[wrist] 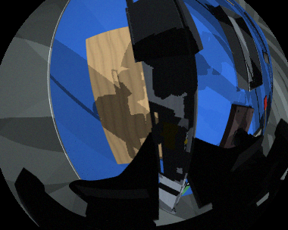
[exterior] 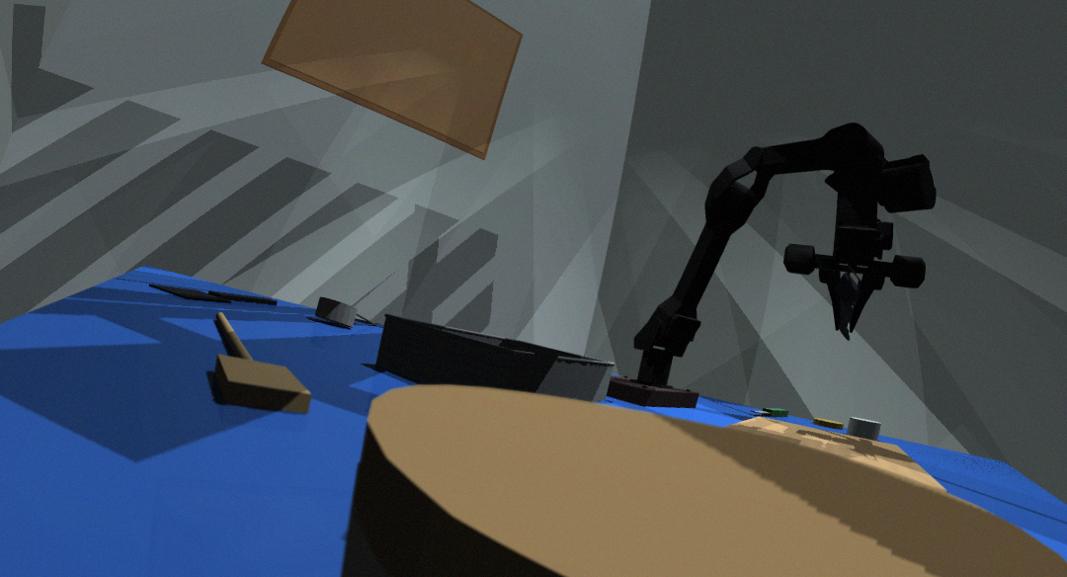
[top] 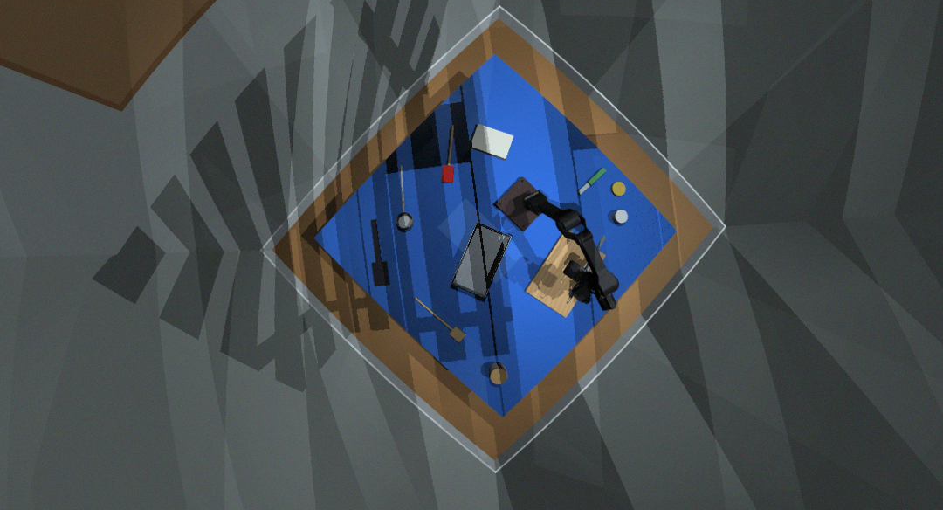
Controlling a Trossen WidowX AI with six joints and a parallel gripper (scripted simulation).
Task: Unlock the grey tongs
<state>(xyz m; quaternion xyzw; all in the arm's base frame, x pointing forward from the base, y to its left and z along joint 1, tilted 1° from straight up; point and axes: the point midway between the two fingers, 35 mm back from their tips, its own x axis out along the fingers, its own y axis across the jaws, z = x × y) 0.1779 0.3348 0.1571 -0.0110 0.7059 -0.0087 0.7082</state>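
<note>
Now: the wooden board 15 cm below my gripper tip. The rest, counted from my gripper tip: white block (33 cm behind, 64 cm to the right, 14 cm below); then roasting tin (17 cm ahead, 38 cm to the right, 13 cm below); then tan cup (58 cm ahead, 1 cm to the right, 12 cm below).
</note>
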